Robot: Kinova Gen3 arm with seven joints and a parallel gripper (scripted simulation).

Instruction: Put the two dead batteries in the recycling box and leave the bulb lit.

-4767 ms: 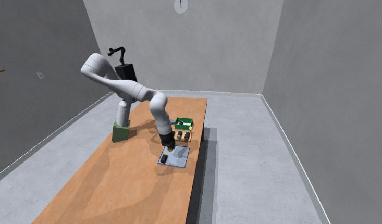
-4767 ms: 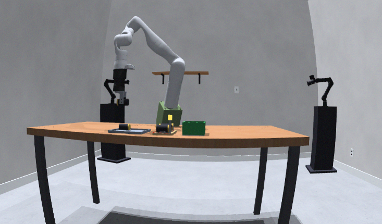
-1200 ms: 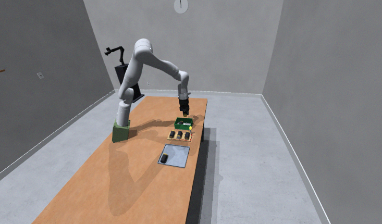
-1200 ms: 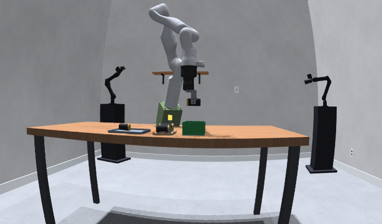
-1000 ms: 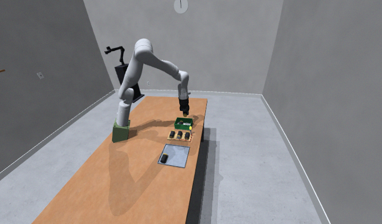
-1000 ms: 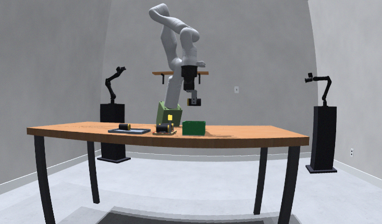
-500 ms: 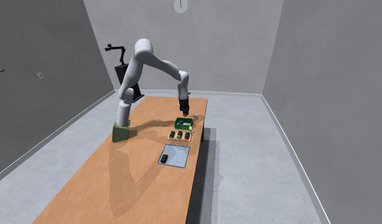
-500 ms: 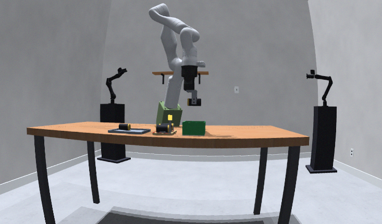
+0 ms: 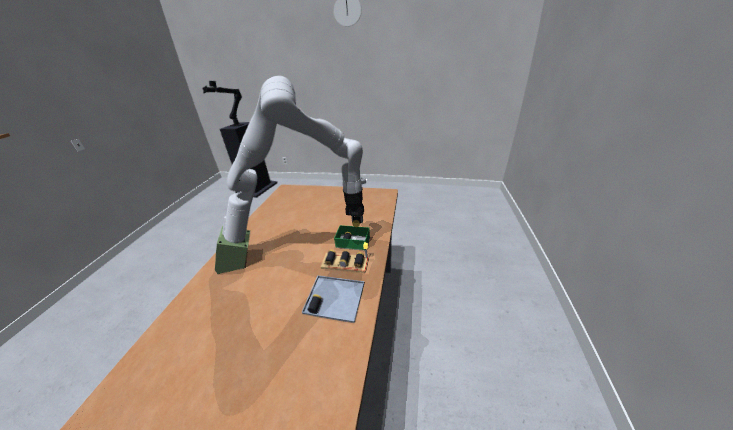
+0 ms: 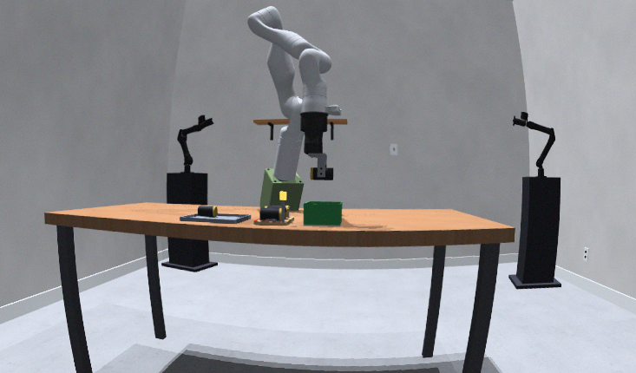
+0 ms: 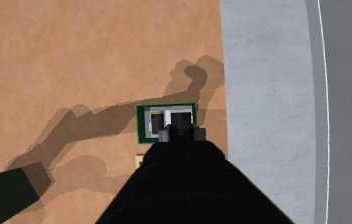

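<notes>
Now: the green recycling box 13 cm below my hand and 3 cm behind it. The rest, counted from my hand: grey tray (32 cm to the right, 14 cm below, 4 cm ahead).
</notes>
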